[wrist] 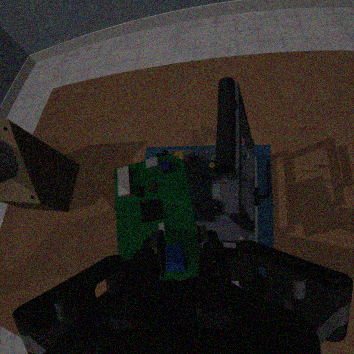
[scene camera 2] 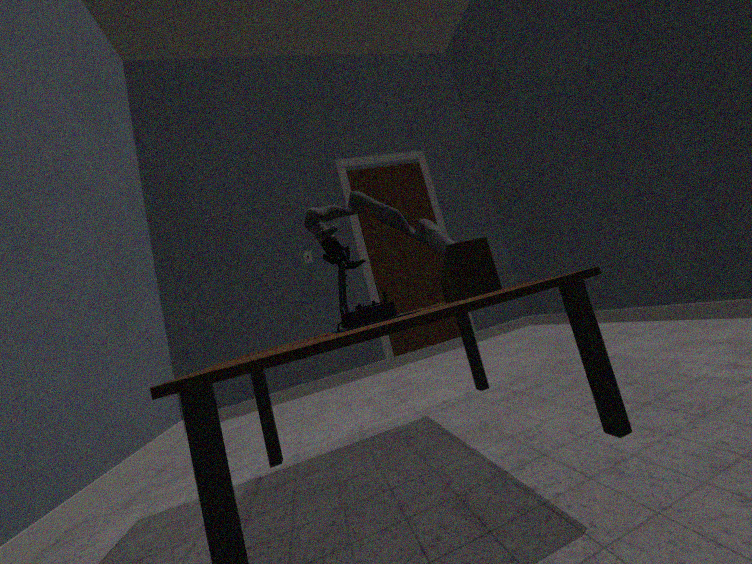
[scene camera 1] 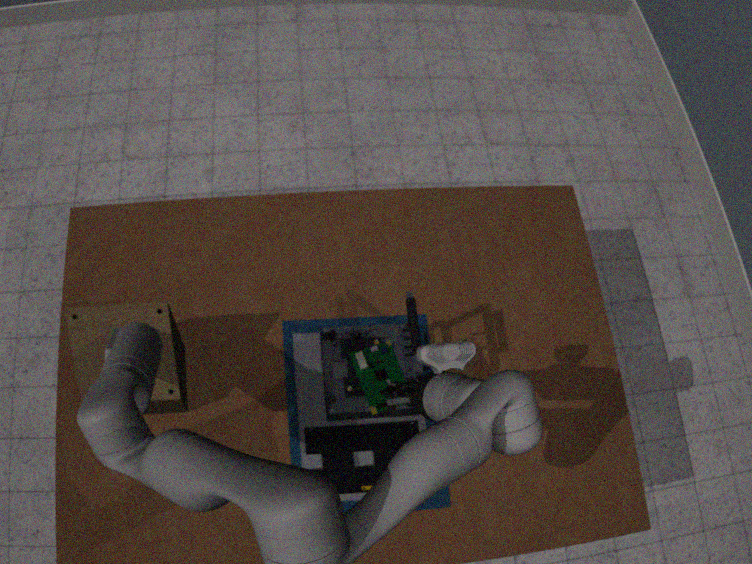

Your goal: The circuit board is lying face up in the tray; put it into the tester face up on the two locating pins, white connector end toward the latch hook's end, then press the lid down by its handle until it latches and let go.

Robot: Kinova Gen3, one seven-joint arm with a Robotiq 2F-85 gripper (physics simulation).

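Frame: origin at the arm's base, x right, y ahead, z up, level; metres.
Where they show: gripper, fingertip midpoint: (wrist: 180,238) (scene camera 2: 346,267) (scene camera 1: 399,386); arm's base, link origin: (wrist: 3,158) (scene camera 2: 457,258) (scene camera 1: 138,345).
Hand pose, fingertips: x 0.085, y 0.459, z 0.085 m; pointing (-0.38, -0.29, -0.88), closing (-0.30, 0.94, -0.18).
Observation:
Each offset is from my fingertips to the top centre of the thing.
My gripper (scene camera 1: 397,391) (scene camera 2: 349,261) (wrist: 180,238) is shut on the green circuit board {dx -0.015, dy -0.030, dz +0.009 m} (scene camera 1: 388,367) (wrist: 175,200), near the end with the blue part. The board is face up, above the tester and apart from it; in scene camera 1 it is turned slightly from the tester's edges. Its white connector {dx -0.041, dy -0.063, dz +0.009 m} (scene camera 1: 362,360) (wrist: 123,181) is at the left in the wrist view. The grey tester (scene camera 1: 337,400) (scene camera 2: 367,313) (wrist: 227,194) lies below, its lid {dx -0.105, dy +0.034, dz +0.023 m} (scene camera 1: 411,318) (scene camera 2: 342,288) (wrist: 227,125) standing open and upright. The locating pins and latch hook cannot be told apart clearly.
The black tray area (scene camera 1: 328,446) lies on the near side of the tester. A blue border (scene camera 1: 289,376) (wrist: 265,210) surrounds both. The arm's pale base block (scene camera 1: 91,315) (wrist: 30,172) stands at the left of the brown table (scene camera 1: 315,248) (scene camera 2: 291,352) (wrist: 150,105).

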